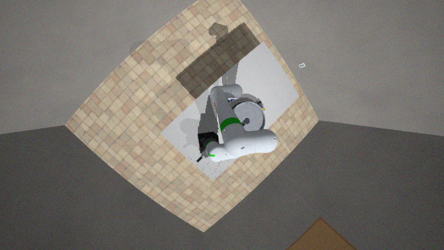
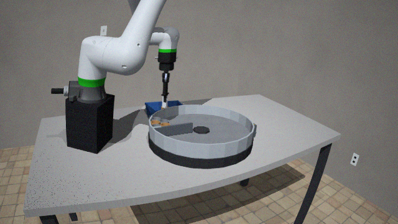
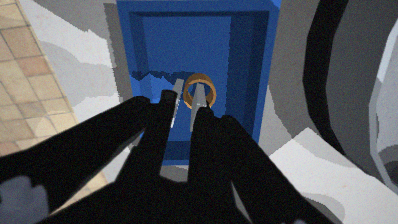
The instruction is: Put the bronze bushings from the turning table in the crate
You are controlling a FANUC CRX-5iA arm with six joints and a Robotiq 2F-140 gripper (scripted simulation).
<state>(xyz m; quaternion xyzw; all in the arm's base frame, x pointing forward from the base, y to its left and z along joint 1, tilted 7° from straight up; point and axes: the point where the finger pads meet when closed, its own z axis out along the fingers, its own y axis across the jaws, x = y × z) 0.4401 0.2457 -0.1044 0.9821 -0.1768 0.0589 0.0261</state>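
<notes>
The blue crate is 1 cm behind my hand, 1 cm to the right of it and 5 cm below it. Also, from my hand: grey turning table (4 cm ahead, 37 cm to the right, 2 cm below).
</notes>
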